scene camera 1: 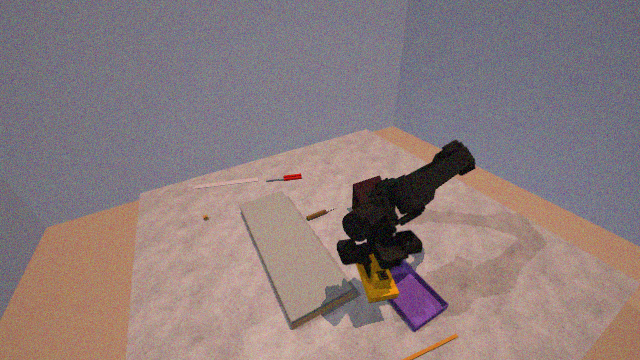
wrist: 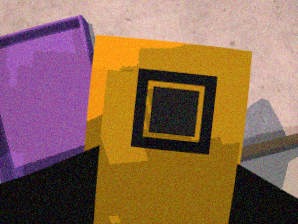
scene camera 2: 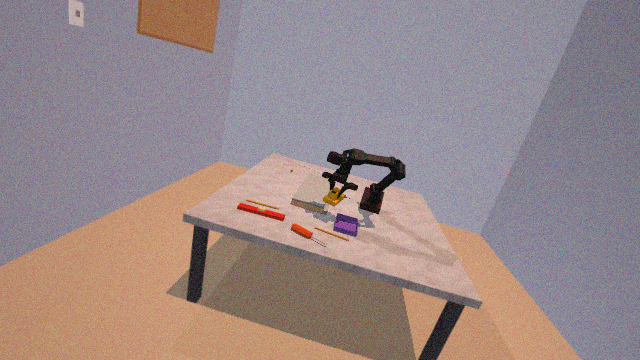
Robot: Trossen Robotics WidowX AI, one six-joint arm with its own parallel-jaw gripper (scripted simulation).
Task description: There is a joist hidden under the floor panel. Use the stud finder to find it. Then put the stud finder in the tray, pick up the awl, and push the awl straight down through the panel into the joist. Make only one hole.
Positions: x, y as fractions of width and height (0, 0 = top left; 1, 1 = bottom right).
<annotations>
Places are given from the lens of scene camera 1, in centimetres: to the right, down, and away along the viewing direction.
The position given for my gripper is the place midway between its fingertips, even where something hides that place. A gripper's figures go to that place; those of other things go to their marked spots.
my gripper (scene camera 1: 0.59, 0.77): 14, 23, 61
yellow stud finder (scene camera 1: 0.59, 0.80): 14, 25, 58
</annotations>
